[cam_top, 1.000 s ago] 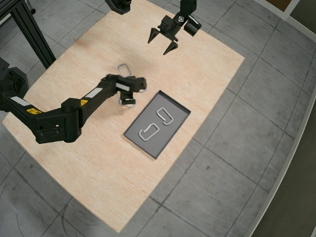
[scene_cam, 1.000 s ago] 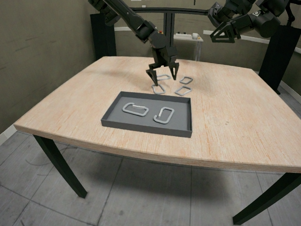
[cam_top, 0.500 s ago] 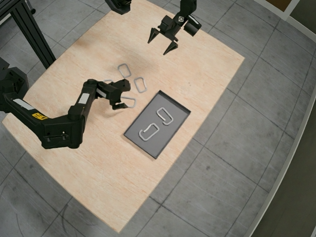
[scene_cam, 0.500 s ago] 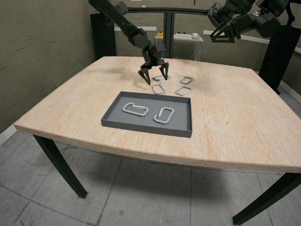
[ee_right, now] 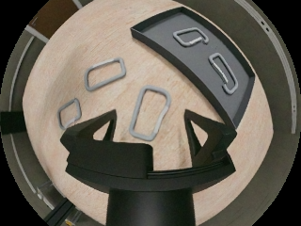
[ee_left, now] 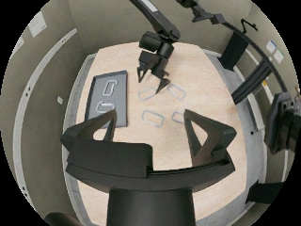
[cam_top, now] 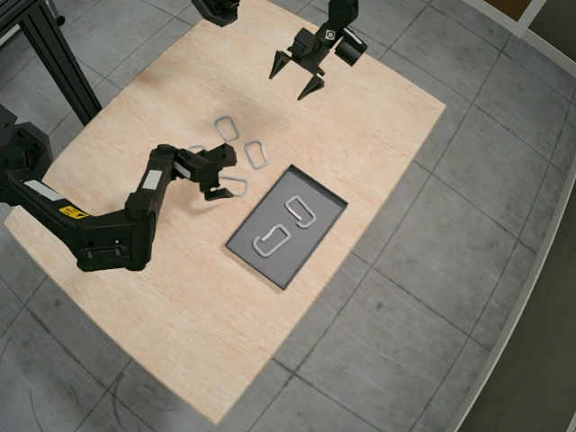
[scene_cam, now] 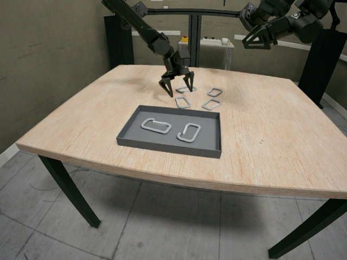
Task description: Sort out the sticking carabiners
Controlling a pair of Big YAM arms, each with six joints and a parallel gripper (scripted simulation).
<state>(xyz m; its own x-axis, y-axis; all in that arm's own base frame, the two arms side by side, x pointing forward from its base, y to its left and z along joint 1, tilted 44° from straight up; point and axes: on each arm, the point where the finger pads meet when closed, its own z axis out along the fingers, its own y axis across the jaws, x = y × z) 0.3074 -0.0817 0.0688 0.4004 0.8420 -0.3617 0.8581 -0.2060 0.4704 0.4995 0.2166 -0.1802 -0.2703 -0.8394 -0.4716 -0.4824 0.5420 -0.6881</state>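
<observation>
Now: right hand 200 mm short of the grey tray, 20 mm to the right of it and 40 mm above it.
</observation>
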